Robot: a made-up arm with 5 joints.
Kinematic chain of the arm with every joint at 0, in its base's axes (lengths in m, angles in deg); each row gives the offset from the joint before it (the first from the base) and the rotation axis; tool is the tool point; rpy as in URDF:
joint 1: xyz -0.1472 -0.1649 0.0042 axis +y
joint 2: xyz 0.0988 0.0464 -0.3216 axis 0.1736 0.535 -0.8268
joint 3: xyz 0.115 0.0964 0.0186 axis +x
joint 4: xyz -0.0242 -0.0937 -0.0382 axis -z
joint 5: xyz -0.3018 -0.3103 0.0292 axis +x
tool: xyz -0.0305 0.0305 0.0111 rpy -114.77 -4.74 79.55
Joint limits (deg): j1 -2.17..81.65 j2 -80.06..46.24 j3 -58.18..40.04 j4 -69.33..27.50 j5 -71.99..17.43
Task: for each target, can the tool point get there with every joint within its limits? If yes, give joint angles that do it. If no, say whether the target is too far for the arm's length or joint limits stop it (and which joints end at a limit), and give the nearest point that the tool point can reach.
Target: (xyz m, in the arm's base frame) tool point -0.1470 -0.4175 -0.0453
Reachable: yes | joints 74.49 -69.33 -42.79 -17.21 -56.34
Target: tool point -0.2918 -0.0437 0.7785
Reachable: no: joint limits stop it (at a limit: joint 1, joint 3, joint 4, joint 5) | nearest point -0.3285 -0.1336 0.2238 | short by 0.563 m
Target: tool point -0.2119 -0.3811 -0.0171
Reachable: yes | joints 5.92 -20.99 -45.11 -11.86 -49.32
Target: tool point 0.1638 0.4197 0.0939
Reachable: no: joint limits stop it (at a limit: joint 3, joint 4, joint 5) | nearest point 0.0502 -0.0593 0.0611 | short by 0.493 m
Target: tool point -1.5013 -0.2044 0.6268
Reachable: no: too far | nearest point -0.7950 -0.2425 0.1139 | short by 0.874 m
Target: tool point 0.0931 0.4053 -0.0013
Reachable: no: joint limits stop it (at a limit: joint 1, joint 2, joint 3, joint 4, joint 5) | nearest point -0.1648 0.0260 0.0718 | short by 0.464 m
